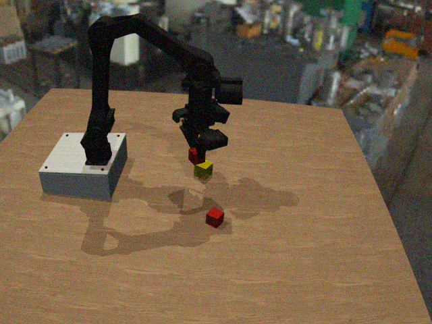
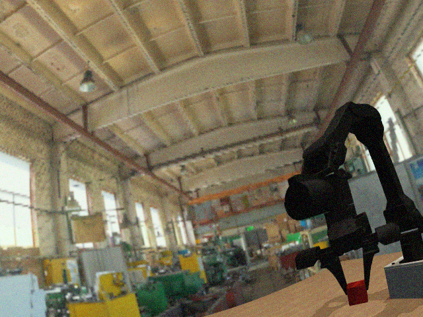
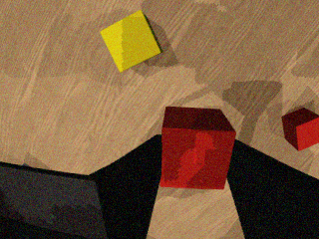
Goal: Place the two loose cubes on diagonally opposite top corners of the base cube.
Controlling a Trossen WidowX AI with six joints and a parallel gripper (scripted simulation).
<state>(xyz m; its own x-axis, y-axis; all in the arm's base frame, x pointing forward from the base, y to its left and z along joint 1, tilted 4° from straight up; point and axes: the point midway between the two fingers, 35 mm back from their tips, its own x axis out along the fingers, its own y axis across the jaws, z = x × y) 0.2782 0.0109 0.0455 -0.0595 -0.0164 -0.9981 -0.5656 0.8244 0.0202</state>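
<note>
My gripper tip is now 2 cm short of the yellow cube, 7 cm to the right of it and 9 cm above it.
</note>
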